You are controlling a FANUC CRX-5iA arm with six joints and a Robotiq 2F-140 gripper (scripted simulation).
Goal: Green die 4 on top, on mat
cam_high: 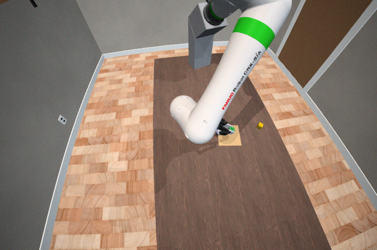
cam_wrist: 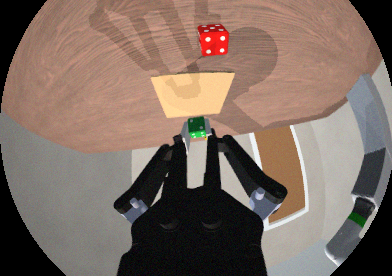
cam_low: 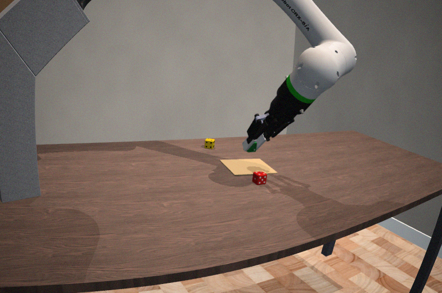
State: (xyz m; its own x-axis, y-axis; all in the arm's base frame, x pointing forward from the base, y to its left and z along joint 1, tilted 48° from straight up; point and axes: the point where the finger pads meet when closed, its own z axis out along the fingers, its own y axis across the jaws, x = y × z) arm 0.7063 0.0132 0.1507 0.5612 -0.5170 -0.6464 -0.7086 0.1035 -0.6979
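The tan mat is 2 cm to the left of my hand and 9 cm below it. The rest, counted from my hand: yellow die (5 cm behind, 24 cm to the left, 7 cm below); then green die (2 cm to the left, 2 cm below); then red die (3 cm behind, 11 cm to the right, 7 cm below).
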